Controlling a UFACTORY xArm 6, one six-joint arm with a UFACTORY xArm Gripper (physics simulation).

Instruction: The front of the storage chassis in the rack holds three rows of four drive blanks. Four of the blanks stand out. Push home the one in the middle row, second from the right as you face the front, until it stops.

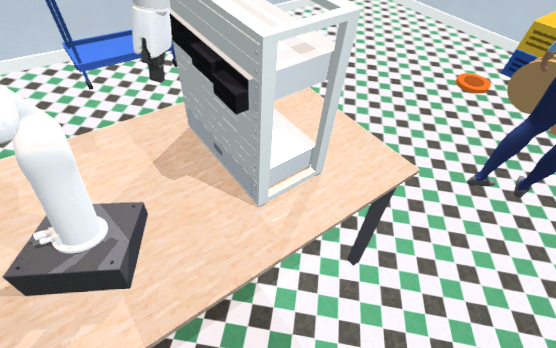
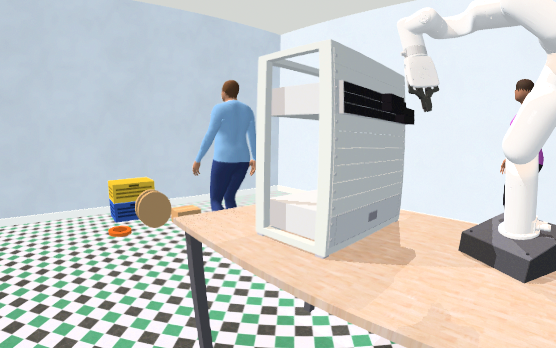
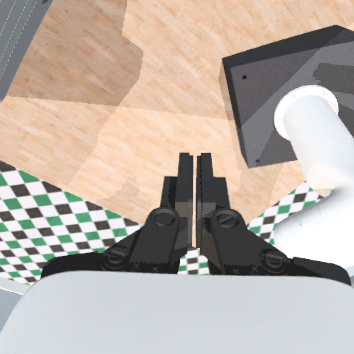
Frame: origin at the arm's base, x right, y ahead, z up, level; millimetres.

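Where they show: gripper, between the fingertips: (image 1: 157, 80) (image 2: 427, 111) (image 3: 194, 174); arm's base, origin of its link: (image 1: 81, 234) (image 2: 518, 230) (image 3: 304, 113).
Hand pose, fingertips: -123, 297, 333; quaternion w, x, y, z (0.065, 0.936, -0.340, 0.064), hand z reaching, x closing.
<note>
Each offset is from my fingertips to the top centre of the thing, as dx, dy, dz. "spot": to the spot under its first point. Level surfaces: height alone.
The grey rack @[-82, +295, +164] (image 1: 265, 125) (image 2: 327, 150) (image 3: 15, 37) stands on the table. The storage chassis (image 2: 341, 97) near its top holds black drive blanks. In the second column from the right, a black block of blanks @[spot: +25, +120, +33] (image 1: 205, 64) (image 2: 392, 103) stands out, the middle row's blank seemingly in it; the row seams are too dark to tell. In the rightmost column another black block @[+102, +192, +24] (image 1: 231, 93) (image 2: 407, 115) stands out, lower down. My gripper (image 1: 157, 79) (image 2: 426, 108) (image 3: 194, 174) is shut and empty, pointing down in front of the rack, apart from the blanks.
The arm's dark base (image 1: 135, 240) (image 2: 490, 245) (image 3: 245, 100) stands on the wooden table @[dz -421] (image 1: 200, 240) (image 2: 370, 280) (image 3: 170, 80) before the rack. A blue cart (image 1: 100, 50) is behind. A person (image 1: 515, 130) (image 2: 232, 135) stands beyond the table; another (image 2: 524, 87) is behind the arm.
</note>
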